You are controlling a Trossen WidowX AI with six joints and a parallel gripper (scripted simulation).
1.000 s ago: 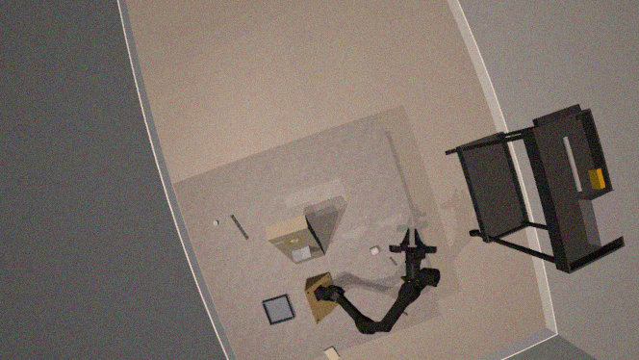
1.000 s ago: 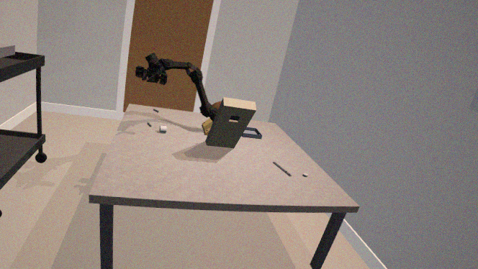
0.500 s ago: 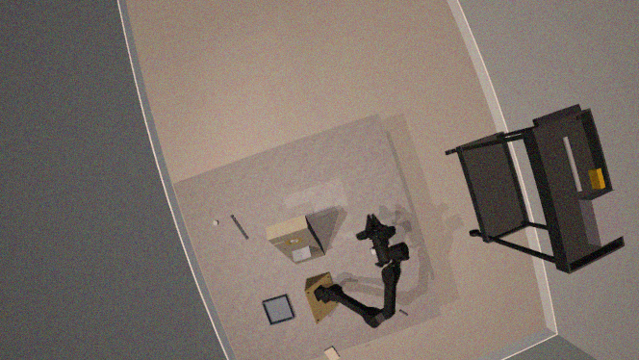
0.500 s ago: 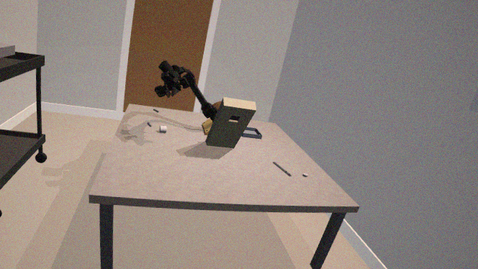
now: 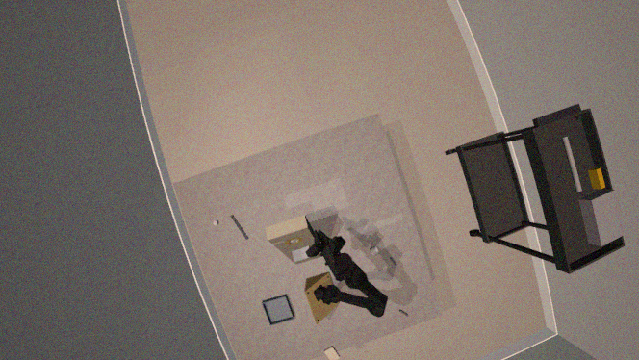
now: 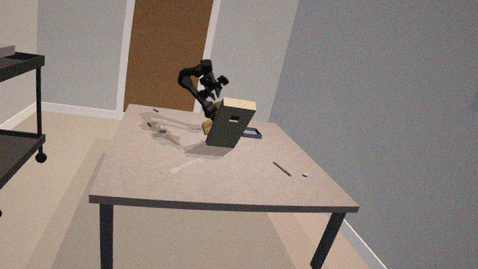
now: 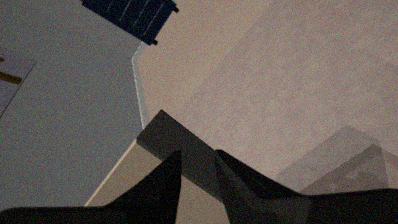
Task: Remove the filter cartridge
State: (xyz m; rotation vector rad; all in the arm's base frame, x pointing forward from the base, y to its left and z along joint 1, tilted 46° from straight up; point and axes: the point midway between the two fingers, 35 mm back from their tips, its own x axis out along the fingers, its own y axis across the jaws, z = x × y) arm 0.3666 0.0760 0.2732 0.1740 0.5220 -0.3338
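Now: gripper tip 1 cm past the filter cartridge, 12 cm to the right of it and 7 cm above it. From my gripper tip the other things lie so: tiny white piece (18 cm ahead, 57 cm to the left, 34 cm below); dark-rimmed square tray (44 cm behind, 42 cm to the left, 33 cm below).
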